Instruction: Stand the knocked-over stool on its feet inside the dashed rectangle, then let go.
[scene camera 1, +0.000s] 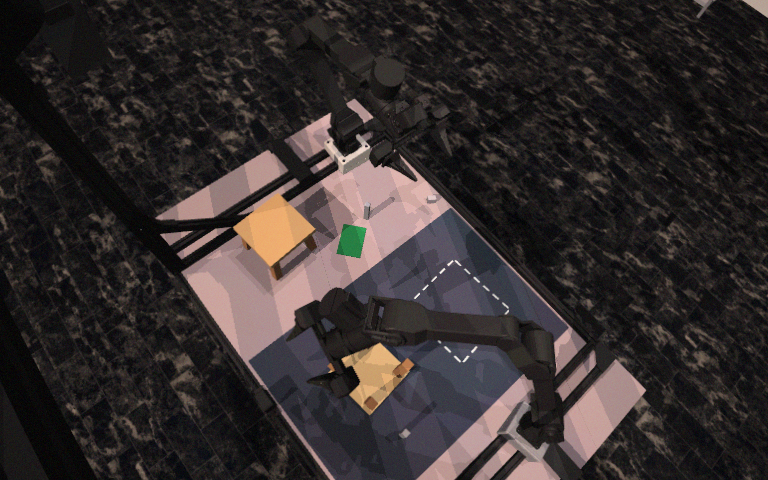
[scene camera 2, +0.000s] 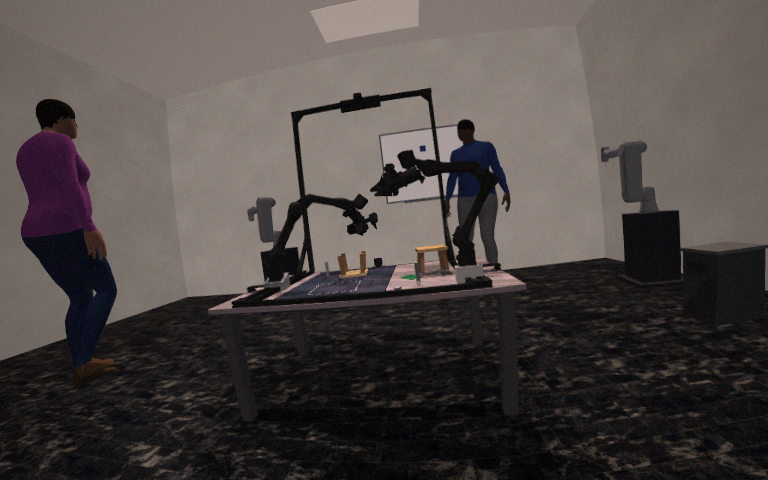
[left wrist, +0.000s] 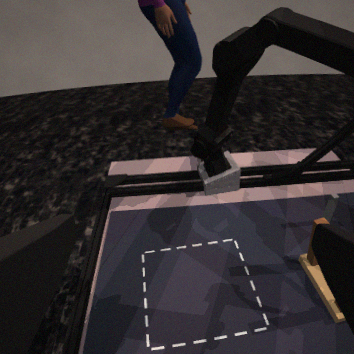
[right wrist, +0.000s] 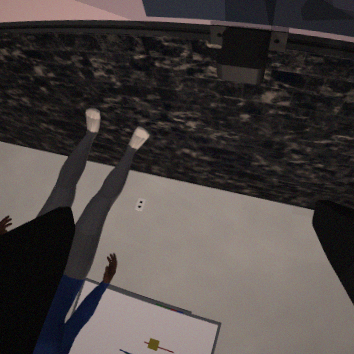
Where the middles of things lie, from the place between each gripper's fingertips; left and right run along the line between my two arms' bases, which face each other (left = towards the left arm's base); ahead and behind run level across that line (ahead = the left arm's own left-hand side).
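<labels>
The green card (scene camera 1: 351, 241) has my left gripper far above it, and that gripper is also a fair way past the card and a fair way to the right of it.
From my right hand, the green card is a long way ahead and far to the left, and it sits a good way below that hand.
</labels>
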